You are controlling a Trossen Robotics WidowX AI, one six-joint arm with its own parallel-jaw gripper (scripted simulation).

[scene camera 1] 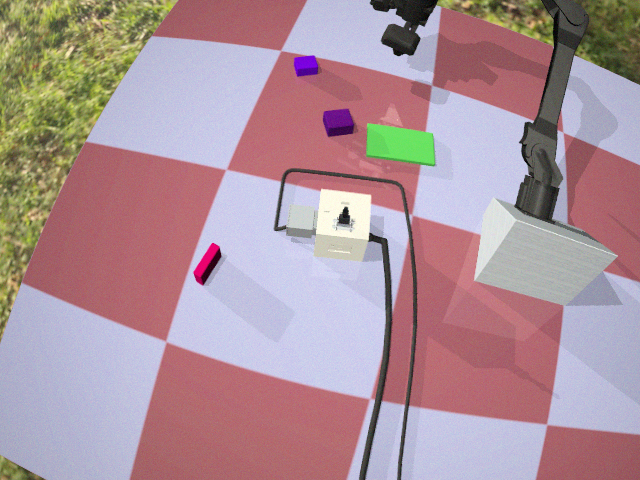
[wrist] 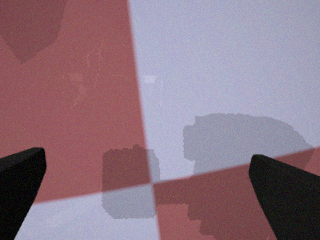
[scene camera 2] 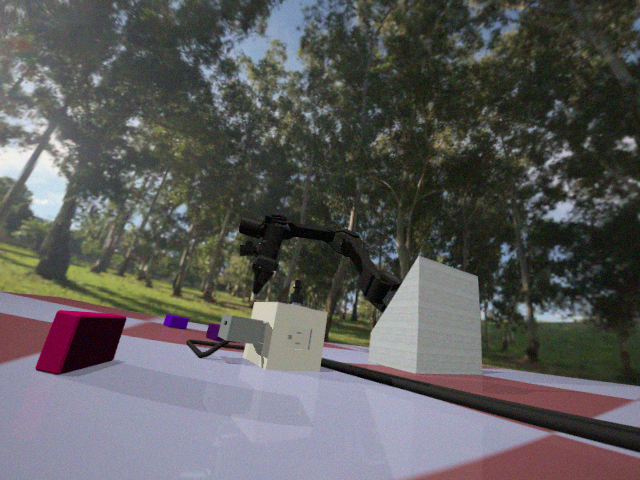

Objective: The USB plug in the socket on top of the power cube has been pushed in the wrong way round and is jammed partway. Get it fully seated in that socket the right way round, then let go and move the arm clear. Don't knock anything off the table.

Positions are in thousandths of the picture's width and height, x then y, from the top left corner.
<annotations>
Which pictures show the green pad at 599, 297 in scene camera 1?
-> Scene camera 1 only.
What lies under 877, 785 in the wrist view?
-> My gripper.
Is my gripper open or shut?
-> Open.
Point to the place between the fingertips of my gripper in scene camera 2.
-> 398, 611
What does my gripper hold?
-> Nothing.
</annotations>
